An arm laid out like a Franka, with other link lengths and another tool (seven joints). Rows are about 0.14 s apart.
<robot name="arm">
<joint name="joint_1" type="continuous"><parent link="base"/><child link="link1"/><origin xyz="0.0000 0.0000 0.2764" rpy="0.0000 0.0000 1.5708"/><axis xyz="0 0 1"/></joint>
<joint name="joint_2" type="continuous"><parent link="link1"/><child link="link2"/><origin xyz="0.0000 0.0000 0.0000" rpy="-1.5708 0.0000 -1.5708"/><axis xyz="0 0 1"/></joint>
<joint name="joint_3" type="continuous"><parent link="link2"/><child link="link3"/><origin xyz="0.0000 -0.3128 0.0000" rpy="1.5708 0.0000 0.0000"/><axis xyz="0 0 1"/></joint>
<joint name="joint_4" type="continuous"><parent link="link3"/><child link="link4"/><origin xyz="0.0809 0.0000 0.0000" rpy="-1.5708 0.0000 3.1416"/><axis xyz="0 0 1"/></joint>
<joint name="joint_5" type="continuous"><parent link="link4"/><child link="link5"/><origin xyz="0.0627 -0.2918 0.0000" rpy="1.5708 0.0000 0.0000"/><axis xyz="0 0 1"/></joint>
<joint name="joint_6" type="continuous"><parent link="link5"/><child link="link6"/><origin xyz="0.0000 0.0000 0.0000" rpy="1.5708 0.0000 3.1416"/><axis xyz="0 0 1"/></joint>
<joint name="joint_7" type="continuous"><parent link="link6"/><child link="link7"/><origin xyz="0.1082 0.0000 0.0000" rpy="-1.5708 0.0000 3.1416"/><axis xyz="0 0 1"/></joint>
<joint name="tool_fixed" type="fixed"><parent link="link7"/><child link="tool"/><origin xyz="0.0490 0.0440 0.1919" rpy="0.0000 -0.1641 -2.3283"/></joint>
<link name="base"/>
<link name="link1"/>
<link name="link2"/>
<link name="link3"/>
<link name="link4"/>
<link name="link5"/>
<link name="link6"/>
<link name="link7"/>
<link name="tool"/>
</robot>
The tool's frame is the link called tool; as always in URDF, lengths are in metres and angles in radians. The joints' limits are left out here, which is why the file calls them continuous.
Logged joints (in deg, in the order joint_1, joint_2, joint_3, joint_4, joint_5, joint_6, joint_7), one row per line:
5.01 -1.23 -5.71 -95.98 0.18 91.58 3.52
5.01 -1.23 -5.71 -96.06 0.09 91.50 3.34
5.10 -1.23 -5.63 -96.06 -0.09 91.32 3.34
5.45 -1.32 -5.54 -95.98 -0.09 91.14 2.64
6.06 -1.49 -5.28 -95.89 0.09 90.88 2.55
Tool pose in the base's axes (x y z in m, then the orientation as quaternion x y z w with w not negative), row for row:
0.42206 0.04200 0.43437 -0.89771 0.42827 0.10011 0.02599
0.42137 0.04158 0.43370 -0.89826 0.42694 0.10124 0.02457
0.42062 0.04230 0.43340 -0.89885 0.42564 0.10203 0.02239
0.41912 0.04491 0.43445 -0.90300 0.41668 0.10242 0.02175
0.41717 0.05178 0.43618 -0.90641 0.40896 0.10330 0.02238
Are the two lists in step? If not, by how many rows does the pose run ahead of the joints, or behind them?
They are in step.
